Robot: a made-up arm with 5 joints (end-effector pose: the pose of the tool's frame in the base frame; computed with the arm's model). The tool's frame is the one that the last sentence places.
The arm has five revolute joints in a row. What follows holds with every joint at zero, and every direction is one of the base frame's. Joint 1 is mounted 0.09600 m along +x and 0.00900 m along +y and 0.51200 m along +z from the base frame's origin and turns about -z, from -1.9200 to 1.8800 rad. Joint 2 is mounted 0.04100 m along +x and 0.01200 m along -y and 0.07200 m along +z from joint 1 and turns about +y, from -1.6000 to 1.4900 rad. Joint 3 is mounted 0.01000 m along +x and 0.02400 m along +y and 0.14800 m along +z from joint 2 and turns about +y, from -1.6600 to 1.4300 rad. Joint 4 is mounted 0.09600 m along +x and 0.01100 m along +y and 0.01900 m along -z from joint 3 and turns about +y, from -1.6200 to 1.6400 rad. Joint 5 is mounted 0.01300 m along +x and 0.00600 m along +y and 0.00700 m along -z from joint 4 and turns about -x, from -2.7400 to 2.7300 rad. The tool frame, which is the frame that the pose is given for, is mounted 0.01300 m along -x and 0.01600 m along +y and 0.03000 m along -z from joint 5; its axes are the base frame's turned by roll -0.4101, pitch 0.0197 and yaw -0.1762 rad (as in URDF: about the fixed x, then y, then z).
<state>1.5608 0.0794 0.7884 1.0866 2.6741</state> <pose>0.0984 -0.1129 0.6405 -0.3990 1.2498 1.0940</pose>
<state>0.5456 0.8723 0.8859 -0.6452 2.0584</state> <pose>0.1942 -0.0564 0.5776 -2.3716 0.9449 -0.4349</pose>
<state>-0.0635 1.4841 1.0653 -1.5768 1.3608</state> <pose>0.1708 0.0168 0.5328 -1.8318 0.8026 -0.0169</pose>
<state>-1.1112 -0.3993 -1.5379 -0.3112 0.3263</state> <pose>0.0684 0.0311 0.8461 2.2080 -0.8381 -1.7698</pose>
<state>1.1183 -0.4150 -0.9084 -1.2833 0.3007</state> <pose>0.1510 -0.0232 0.8466 2.3350 -0.4930 2.2212</pose>
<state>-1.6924 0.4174 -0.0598 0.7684 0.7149</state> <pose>0.0557 0.1624 0.6466 -1.3653 1.0075 1.4169</pose>
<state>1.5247 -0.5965 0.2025 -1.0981 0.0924</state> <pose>0.1427 -0.0893 0.7284 0.6333 -1.3756 -2.6657</pose>
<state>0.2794 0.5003 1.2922 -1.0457 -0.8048</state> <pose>0.1804 0.0490 0.6077 0.2729 0.8810 -0.4488</pose>
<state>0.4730 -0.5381 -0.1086 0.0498 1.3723</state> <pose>0.1666 -0.0240 0.7352 -1.7335 -0.7645 -0.5477</pose>
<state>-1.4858 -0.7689 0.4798 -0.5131 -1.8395</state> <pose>0.0451 0.0444 0.7179 1.3772 -0.6358 1.5673</pose>
